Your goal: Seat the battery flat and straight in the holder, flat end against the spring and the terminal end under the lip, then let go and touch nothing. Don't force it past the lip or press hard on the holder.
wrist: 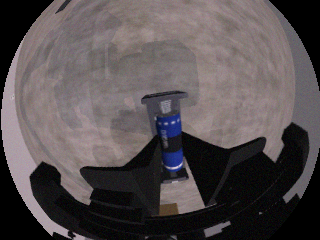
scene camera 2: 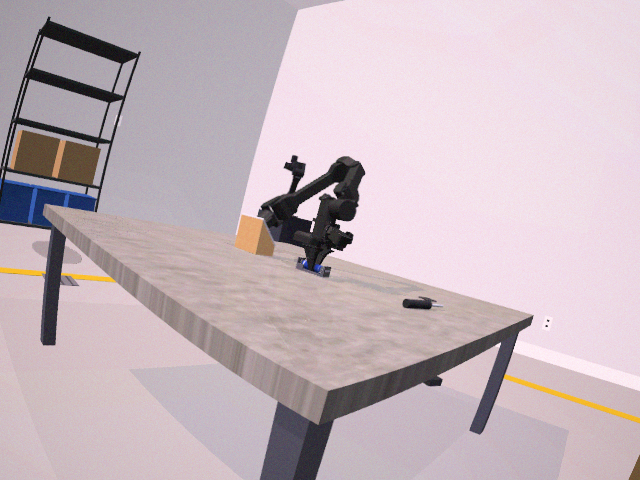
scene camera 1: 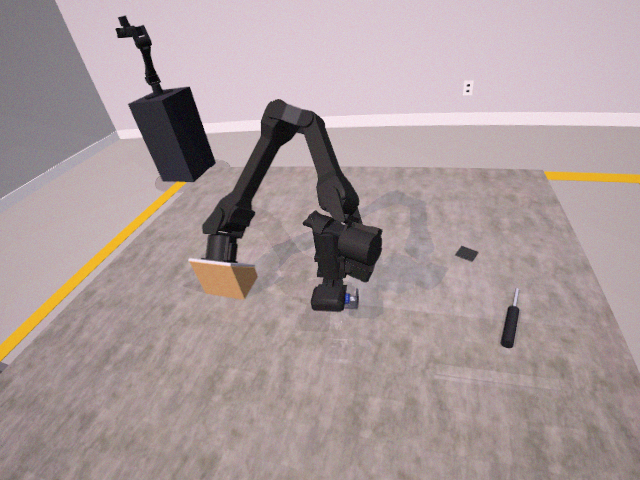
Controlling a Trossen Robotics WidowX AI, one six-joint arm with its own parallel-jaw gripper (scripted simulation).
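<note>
Visible: my gripper (scene camera 1: 336,300) (scene camera 2: 312,270) (wrist: 169,136).
</note>
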